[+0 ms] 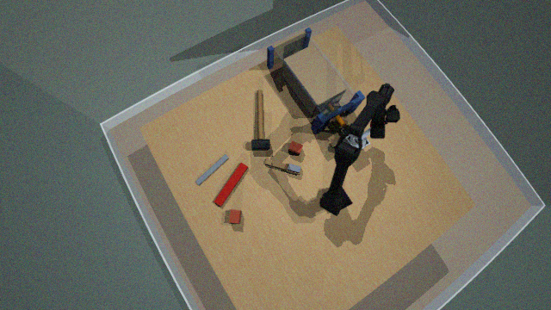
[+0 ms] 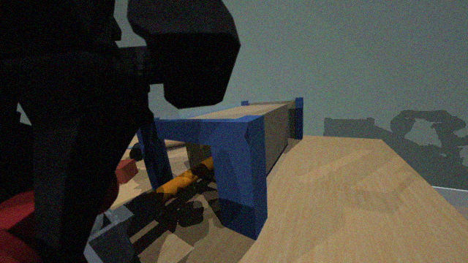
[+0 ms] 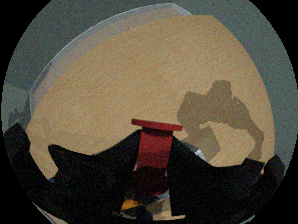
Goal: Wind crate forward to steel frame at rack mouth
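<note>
My gripper tip is 15 cm short of the blue frame, 12 cm to the right of it and 3 cm above it. Round my gripper tip: red grip: 1 cm to the left, 1 cm ahead; brush-like tool: 48 cm to the left, 11 cm below, 6 cm ahead; grey winch: 10 cm to the left, 10 cm below, 2 cm behind.
</note>
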